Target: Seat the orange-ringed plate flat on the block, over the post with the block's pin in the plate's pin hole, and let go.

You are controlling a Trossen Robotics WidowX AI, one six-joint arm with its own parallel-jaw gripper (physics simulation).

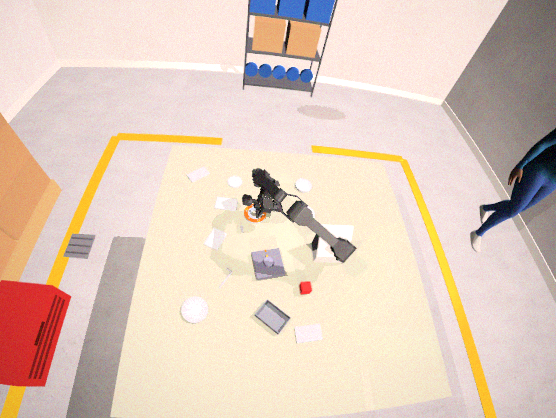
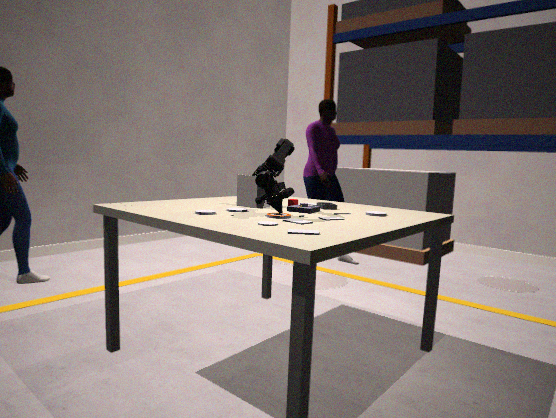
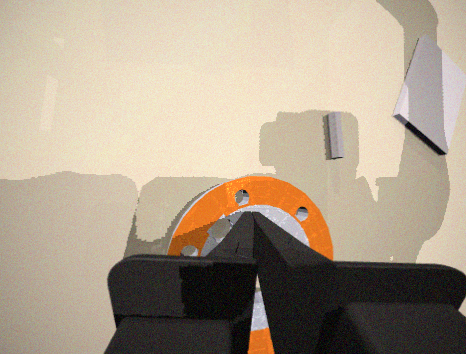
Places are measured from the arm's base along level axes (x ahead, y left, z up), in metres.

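Pixels of known places: gripper, fingertip midpoint: (image 1: 256,217) (image 2: 281,213) (image 3: 250,218); arm's base at its link origin: (image 1: 339,245) (image 2: 252,187).
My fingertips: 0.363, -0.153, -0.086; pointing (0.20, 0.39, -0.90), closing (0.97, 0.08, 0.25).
Note:
For each thing: its top centre in the pictures, then the offset to it from my fingertips, as dx, dy, dz. "*": a spot on its surface instead. Level surfaces: height alone.
- orange-ringed plate at its top centre: (image 3: 259,266) (image 2: 278,214) (image 1: 255,212) +0.010, -0.027, -0.001
- cream table top at its surface level: dz -0.012
- grey block at its top centre: (image 1: 268,261) (image 2: 304,203) -0.066, +0.229, +0.027
- thin orange pin at a spot on its surface: (image 1: 265,251) * -0.051, +0.178, +0.012
- small grey bar at its top centre: (image 3: 339,134) (image 1: 242,228) +0.063, +0.065, -0.004
- red cube at its top centre: (image 1: 306,286) (image 2: 293,199) -0.227, +0.328, +0.028
- grey tray at a spot on its surface: (image 1: 260,308) * -0.045, +0.427, +0.006
- white dome at its top centre: (image 1: 194,309) (image 2: 376,212) +0.209, +0.453, +0.000
The orange-ringed plate (image 1: 248,214) (image 2: 278,215) (image 3: 267,193) lies flat on the cream table top (image 2: 173,213), with a grey inner disc and small holes in its ring. My gripper (image 1: 257,210) (image 2: 277,210) (image 3: 250,218) is shut with nothing between the fingers; the closed tips point down onto the plate's inner part and hide much of it. The grey block (image 1: 261,271) (image 2: 303,208) stands apart, nearer the table's middle, with its round post (image 1: 268,261) and a thin orange pin (image 1: 265,251) upright on top.
A small grey bar (image 3: 335,135) (image 1: 241,228) lies beside the plate. A red cube (image 1: 305,287) (image 2: 293,201), a grey tray (image 1: 260,308), a white dome (image 1: 194,309) and several white cards and discs lie around. A person (image 2: 323,153) stands behind the table.

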